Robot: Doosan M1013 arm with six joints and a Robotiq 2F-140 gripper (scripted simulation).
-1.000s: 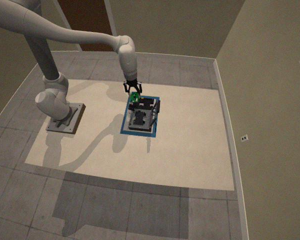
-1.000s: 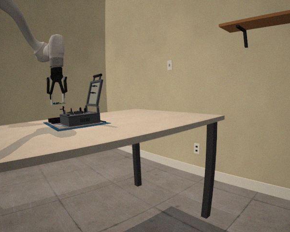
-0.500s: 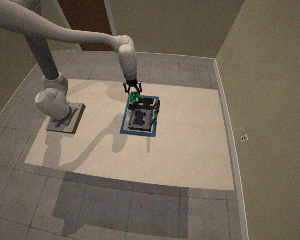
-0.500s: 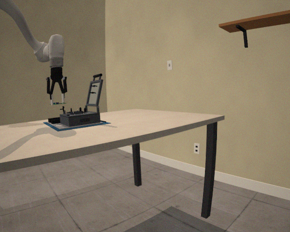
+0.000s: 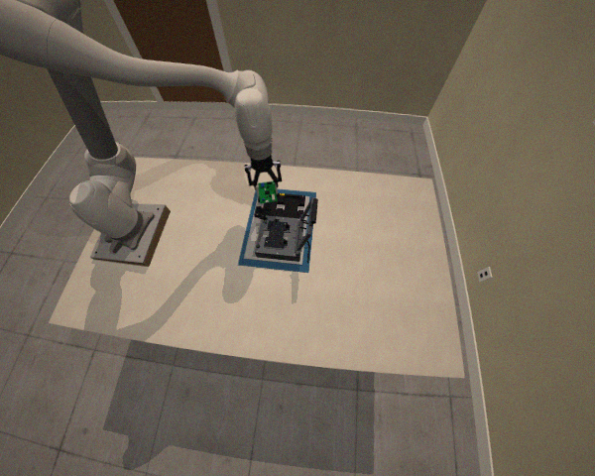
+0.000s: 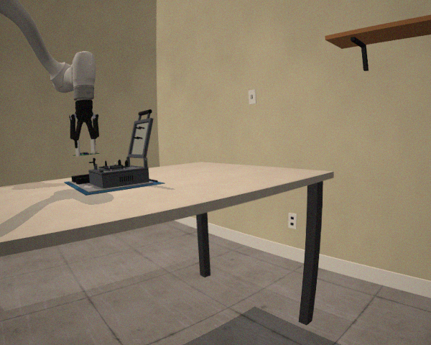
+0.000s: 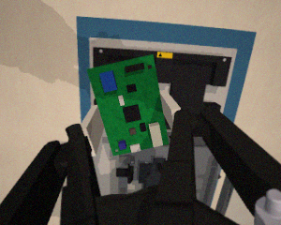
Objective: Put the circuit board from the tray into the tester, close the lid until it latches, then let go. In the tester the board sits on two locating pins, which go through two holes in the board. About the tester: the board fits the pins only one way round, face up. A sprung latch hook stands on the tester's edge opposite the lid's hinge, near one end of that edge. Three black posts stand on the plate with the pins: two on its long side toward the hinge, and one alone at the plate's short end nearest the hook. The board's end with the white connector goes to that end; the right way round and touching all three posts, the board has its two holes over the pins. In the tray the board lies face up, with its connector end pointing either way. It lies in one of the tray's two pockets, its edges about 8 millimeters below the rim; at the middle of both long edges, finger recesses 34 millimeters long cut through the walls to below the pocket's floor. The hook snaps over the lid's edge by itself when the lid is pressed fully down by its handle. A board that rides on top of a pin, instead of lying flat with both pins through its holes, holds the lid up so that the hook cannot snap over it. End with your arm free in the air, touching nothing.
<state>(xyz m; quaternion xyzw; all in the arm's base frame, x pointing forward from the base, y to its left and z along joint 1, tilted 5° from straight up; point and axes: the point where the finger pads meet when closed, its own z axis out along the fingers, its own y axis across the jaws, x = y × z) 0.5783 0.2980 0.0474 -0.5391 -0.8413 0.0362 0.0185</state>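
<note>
Right now the tester is 120 mm to the right of my hand, 110 mm ahead of it and 30 mm below it. Round my hand: latch hook: 110 mm to the right, 50 mm below, 20 mm ahead; then pin plate: 150 mm to the right, 90 mm ahead, 70 mm below; then tester lid: 210 mm ahead, 140 mm to the right, 40 mm above.
</note>
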